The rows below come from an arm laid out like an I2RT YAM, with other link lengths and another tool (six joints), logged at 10 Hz.
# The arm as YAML. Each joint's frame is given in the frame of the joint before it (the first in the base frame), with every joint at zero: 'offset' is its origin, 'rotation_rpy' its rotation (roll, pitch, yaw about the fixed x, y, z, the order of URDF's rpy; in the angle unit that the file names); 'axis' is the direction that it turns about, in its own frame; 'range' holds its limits. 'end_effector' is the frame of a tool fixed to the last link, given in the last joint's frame.
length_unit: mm
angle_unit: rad
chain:
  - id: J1
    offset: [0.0, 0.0, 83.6]
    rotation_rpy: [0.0, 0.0, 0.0]
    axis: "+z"
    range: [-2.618, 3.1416]
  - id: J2
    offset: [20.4, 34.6, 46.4]
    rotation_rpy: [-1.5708, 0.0, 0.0]
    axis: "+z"
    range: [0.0, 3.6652]
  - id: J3
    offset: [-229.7, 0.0, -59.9]
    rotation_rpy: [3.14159, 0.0, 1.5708]
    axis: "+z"
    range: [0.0, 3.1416]
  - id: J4
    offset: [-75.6, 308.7, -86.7]
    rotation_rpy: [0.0, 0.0, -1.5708]
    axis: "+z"
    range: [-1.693, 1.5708]
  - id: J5
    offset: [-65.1, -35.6, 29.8]
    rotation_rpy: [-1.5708, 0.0, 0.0]
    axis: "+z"
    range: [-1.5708, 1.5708]
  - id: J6
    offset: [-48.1, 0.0, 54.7]
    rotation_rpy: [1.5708, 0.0, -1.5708]
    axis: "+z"
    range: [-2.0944, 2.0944]
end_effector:
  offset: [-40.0, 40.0, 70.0]
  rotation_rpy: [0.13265, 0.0, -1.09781]
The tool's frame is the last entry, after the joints.
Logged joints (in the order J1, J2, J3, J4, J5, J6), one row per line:
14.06 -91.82 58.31 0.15 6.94 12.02
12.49 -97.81 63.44 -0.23 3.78 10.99
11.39 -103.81 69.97 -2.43 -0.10 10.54
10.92 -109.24 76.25 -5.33 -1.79 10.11
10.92 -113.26 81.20 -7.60 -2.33 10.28
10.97 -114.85 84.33 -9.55 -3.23 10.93
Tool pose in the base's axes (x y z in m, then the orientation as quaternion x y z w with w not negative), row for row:
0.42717 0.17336 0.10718 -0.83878 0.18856 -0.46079 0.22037
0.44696 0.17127 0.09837 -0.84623 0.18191 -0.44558 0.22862
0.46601 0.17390 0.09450 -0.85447 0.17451 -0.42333 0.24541
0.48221 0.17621 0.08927 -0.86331 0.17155 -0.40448 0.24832
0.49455 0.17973 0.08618 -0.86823 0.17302 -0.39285 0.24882
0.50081 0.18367 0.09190 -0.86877 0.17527 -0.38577 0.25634
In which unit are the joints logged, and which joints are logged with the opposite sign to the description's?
The joints are logged in degrees. Opposite sign: J2.
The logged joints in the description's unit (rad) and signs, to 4 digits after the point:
0.2454 1.6026 1.0177 0.0026 0.1211 0.2098
0.2180 1.7071 1.1072 -0.0040 0.0660 0.1918
0.1988 1.8118 1.2212 -0.0424 -0.0017 0.1840
0.1906 1.9066 1.3308 -0.0930 -0.0312 0.1765
0.1906 1.9768 1.4172 -0.1326 -0.0407 0.1794
0.1915 2.0045 1.4718 -0.1667 -0.0564 0.1908

